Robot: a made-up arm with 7 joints.
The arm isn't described. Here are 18 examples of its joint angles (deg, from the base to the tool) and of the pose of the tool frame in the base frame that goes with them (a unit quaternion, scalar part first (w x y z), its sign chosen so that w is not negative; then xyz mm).
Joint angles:
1: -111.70 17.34 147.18 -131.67 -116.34 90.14 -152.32
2: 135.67 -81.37 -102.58 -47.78 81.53 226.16 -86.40
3: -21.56 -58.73 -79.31 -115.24 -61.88 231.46 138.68
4: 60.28 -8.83 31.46 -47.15 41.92 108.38 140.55
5: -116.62 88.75 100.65 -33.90 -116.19 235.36 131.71
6: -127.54 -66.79 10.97 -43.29 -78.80 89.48 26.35
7: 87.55 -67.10 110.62 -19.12 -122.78 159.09 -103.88
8: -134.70 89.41 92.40 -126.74 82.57 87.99 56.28
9: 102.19 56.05 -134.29 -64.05 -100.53 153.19 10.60
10: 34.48 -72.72 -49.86 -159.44 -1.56 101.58 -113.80
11: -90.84 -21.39 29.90 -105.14 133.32 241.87 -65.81
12: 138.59 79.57 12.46 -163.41 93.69 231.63 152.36
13: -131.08 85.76 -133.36 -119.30 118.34 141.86 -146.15
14: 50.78 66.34 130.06 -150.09 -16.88 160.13 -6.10
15: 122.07 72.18 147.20 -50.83 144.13 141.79 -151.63
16: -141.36 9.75 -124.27 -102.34 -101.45 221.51 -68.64
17: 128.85 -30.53 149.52 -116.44 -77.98 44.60 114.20
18: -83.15 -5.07 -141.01 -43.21 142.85 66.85 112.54
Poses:
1: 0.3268 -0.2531 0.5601 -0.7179 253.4 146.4 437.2
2: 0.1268 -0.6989 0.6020 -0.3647 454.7 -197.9 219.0
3: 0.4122 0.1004 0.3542 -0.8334 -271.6 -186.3 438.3
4: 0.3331 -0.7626 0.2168 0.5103 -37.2 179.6 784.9
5: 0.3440 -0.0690 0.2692 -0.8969 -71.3 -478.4 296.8
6: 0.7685 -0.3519 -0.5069 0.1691 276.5 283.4 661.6
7: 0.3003 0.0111 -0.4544 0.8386 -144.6 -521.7 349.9
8: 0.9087 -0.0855 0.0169 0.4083 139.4 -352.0 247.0
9: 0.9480 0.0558 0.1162 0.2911 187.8 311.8 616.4
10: 0.2113 -0.4159 -0.8224 -0.3258 114.9 -146.9 390.1
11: 0.3145 0.1297 -0.8409 0.4209 115.5 -130.3 568.1
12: 0.3890 -0.7000 0.4584 -0.3856 -116.6 95.8 66.0
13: 0.1934 0.2831 -0.5812 -0.7380 -267.4 20.4 498.7
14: 0.4891 0.1030 -0.8155 0.2919 -152.9 158.1 462.9
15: 0.6728 -0.3624 0.1508 0.6271 -348.4 224.8 585.4
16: 0.1766 -0.7109 0.3856 0.5610 -102.5 249.2 531.1
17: 0.8375 -0.0778 -0.4141 -0.3480 51.3 -399.6 260.6
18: 0.3939 0.1823 0.5626 -0.7036 -180.4 197.7 752.8
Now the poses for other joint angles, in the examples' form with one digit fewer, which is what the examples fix.
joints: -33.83 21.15 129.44 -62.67 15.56 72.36 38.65
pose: 0.288 -0.803 -0.497 0.157 110 225 722
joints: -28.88 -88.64 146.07 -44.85 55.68 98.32 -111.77
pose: 0.084 0.405 -0.880 0.235 -398 386 38
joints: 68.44 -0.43 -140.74 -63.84 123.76 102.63 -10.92
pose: 0.553 -0.432 0.139 -0.699 88 -316 679
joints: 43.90 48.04 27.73 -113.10 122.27 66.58 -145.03
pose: 0.909 -0.209 -0.249 -0.261 146 405 145
